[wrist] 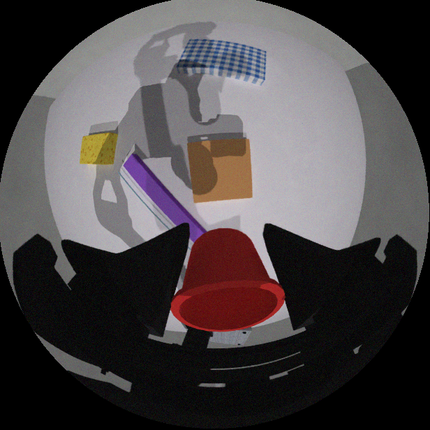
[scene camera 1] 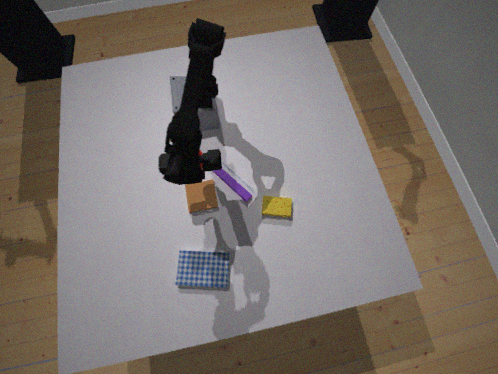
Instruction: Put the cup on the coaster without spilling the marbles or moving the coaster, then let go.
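Where they show: arm's base, origin of the base link: (scene camera 1: 203, 101).
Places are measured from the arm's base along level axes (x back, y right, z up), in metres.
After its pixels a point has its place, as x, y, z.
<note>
A red cup (scene camera 1: 201, 159) (wrist: 227, 265) is held between the fingers of my gripper (scene camera 1: 191, 164) {-0.304, 0.052, 0.033} (wrist: 227, 228), which is shut on it. In the wrist view its wide rim faces the camera; no marbles can be made out inside. The square orange-brown coaster (scene camera 1: 201, 196) {-0.345, 0.059, -0.123} (wrist: 227, 172) lies flat on the table. The cup hangs above the table, on the arm-base side of the coaster, and the two appear apart. In the scene view the hand hides most of the cup. Shadows fall on part of the coaster.
A purple book-like bar (scene camera 1: 233, 185) {-0.321, -0.071, -0.114} (wrist: 162, 195) lies diagonally close beside the coaster. A yellow sponge (scene camera 1: 277, 207) {-0.435, -0.225, -0.106} (wrist: 99, 148) lies farther to that side. A blue checked cloth (scene camera 1: 203, 269) {-0.618, 0.075, -0.111} (wrist: 222, 58) lies beyond the coaster. A grey base plate (scene camera 1: 176, 93) {0.032, 0.098, 0.024} (wrist: 230, 337) is behind the hand.
</note>
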